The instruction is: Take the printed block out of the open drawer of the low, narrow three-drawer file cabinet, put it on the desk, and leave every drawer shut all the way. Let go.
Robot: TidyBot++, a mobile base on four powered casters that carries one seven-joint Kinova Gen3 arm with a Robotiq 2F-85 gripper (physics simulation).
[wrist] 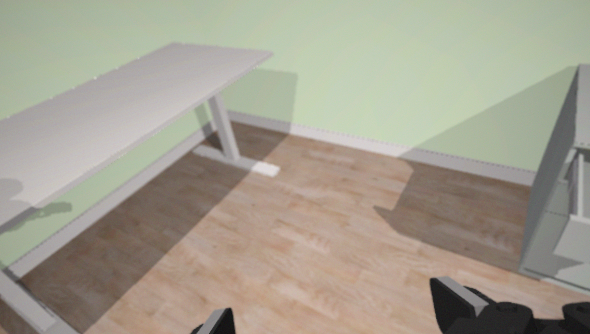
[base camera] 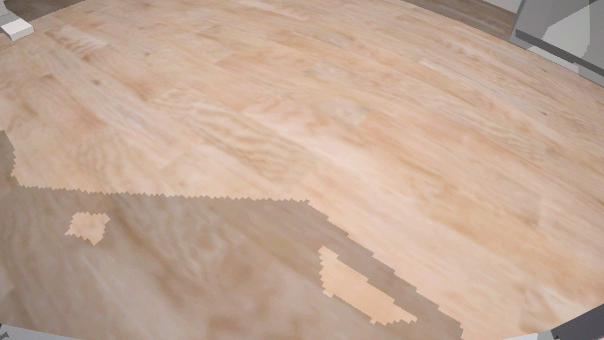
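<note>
A grey file cabinet (wrist: 565, 135) stands at the right edge of the wrist view, cut off by the frame. One of its drawers (wrist: 575, 240) is pulled out; the inside of that drawer and the cabinet's full drawer count cannot be seen. A grey cabinet corner (base camera: 535, 20) also shows at the top right of the base view. The desk (wrist: 125, 100) with a pale top is at the left of the wrist view. The printed block does not show in either view. My gripper (wrist: 332, 315) is open with nothing between its fingers, well away from desk and cabinet.
A white desk foot (wrist: 260, 167) reaches out onto the wooden floor (wrist: 310, 235), and a white foot (base camera: 17, 30) shows at the top left of the base view. A green wall (wrist: 375, 75) with a white baseboard (wrist: 350, 140) runs behind the desk and cabinet.
</note>
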